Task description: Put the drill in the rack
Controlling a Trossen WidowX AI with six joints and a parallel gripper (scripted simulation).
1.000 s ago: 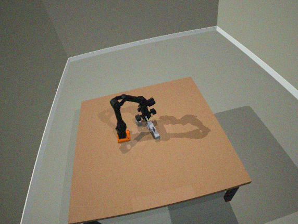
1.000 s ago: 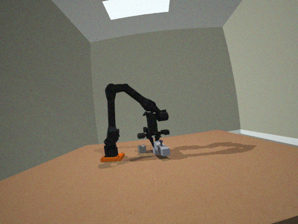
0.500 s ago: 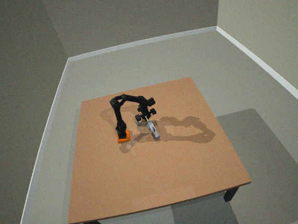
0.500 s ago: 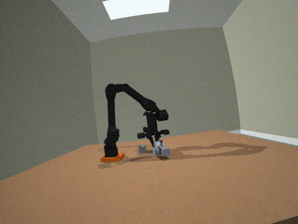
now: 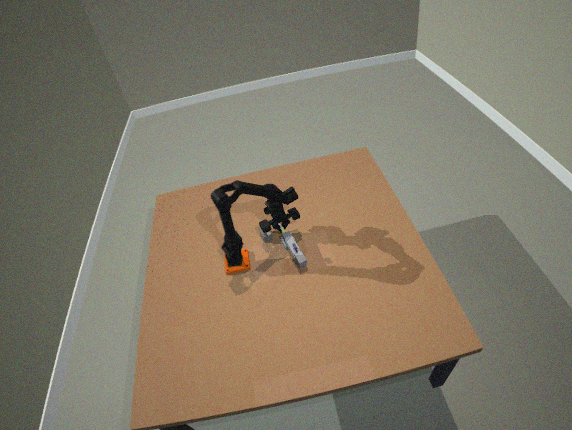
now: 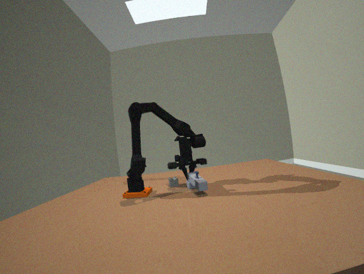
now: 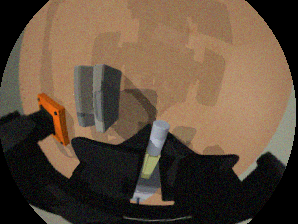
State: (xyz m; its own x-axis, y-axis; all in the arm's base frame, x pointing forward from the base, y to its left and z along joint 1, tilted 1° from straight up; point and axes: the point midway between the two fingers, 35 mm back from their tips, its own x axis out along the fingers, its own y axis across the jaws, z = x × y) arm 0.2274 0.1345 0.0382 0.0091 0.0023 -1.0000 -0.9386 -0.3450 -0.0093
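Now: gripper tip 1 cm short of the drill, 4 cm to the left of it and 3 cm below it. Also, from my gripper tip: blue key (6 cm ahead, 15 cm to the right, 3 cm above); light grey-blue block (5 cm ahead, 13 cm to the right, 2 cm above); rack (8 cm behind).
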